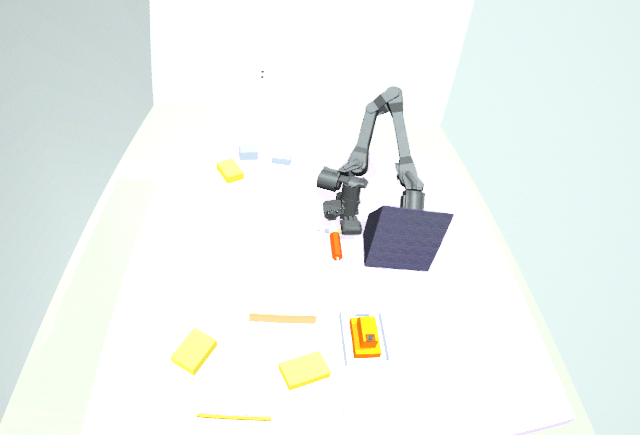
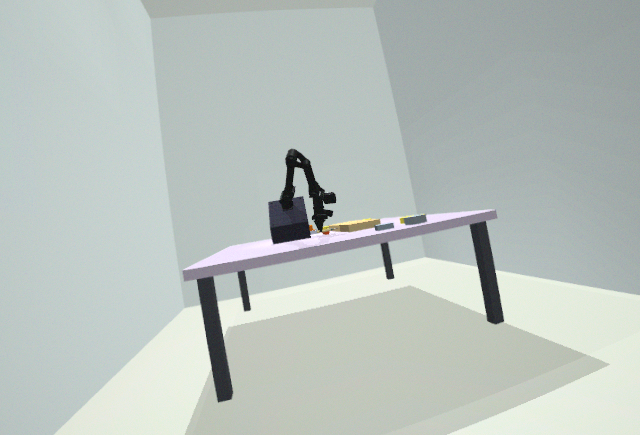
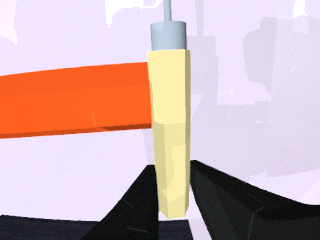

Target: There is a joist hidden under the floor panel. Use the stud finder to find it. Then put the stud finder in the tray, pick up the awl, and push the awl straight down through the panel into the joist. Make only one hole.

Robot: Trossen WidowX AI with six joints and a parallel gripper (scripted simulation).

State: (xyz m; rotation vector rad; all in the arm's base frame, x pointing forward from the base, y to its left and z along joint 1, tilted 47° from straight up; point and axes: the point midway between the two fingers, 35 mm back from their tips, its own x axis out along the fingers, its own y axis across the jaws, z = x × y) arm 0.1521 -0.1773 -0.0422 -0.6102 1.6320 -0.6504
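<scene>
The awl is 50 mm ahead of my gripper tip. The rest, counted from my gripper tip: pale tray 20 mm behind, 410 mm to the left, 10 mm below; orange-handled tool 30 mm ahead, 130 mm to the left, 10 mm below; orange stud finder 20 mm behind, 420 mm to the left, 30 mm above.
</scene>
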